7 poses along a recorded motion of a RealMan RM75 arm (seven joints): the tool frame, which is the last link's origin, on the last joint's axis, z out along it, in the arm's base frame.
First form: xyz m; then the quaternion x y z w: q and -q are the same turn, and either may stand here.
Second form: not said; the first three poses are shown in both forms.
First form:
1: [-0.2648, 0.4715, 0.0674, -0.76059, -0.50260, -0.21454, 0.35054]
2: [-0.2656, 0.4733, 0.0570, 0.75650, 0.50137, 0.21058, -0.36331]
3: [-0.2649, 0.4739, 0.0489, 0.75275, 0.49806, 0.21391, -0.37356]
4: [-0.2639, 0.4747, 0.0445, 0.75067, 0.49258, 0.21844, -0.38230]
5: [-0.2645, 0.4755, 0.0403, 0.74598, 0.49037, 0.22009, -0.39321]
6: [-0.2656, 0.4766, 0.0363, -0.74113, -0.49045, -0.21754, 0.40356]
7: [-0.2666, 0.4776, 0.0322, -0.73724, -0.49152, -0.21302, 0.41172]
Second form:
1: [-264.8, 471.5, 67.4, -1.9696, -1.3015, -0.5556]
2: [-265.6, 473.3, 57.0, -1.9471, -1.2904, -0.5420]
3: [-264.9, 473.9, 48.9, -1.9280, -1.2757, -0.5479]
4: [-263.9, 474.7, 44.5, -1.9148, -1.2565, -0.5572]
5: [-264.5, 475.5, 40.3, -1.8931, -1.2444, -0.5585]
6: [-265.6, 476.6, 36.3, -1.8718, -1.2387, -0.5494]
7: [-266.6, 477.6, 32.2, -1.8549, -1.2367, -0.5360]
